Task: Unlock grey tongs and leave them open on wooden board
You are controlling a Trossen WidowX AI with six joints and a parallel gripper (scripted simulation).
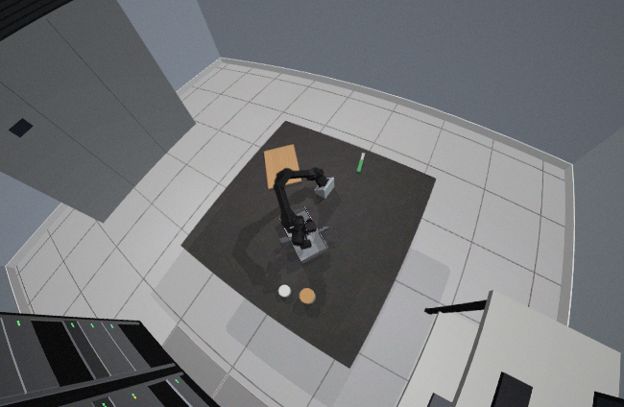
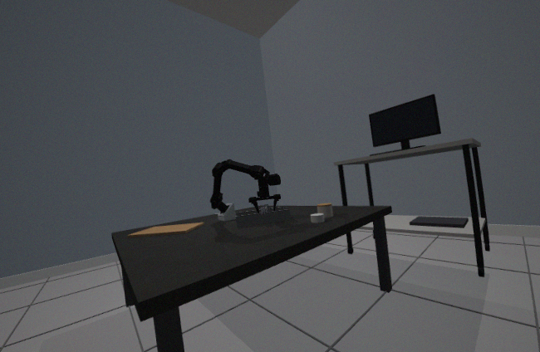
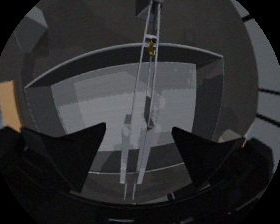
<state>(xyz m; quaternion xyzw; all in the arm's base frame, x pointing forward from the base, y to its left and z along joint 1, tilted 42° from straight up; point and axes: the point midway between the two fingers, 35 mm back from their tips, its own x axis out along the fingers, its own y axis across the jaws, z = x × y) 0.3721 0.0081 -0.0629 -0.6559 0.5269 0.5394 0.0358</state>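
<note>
The roasting tin is 20 mm behind my gripper tip, 20 mm to the right of it and 20 mm below it. From my gripper tip the other things lie so: tan cylinder: 290 mm ahead, 170 mm to the left, 10 mm below; then yellow slider: 60 mm behind, 60 mm to the left, 20 mm above; then white puck: 320 mm ahead, 40 mm to the left, 30 mm below.
</note>
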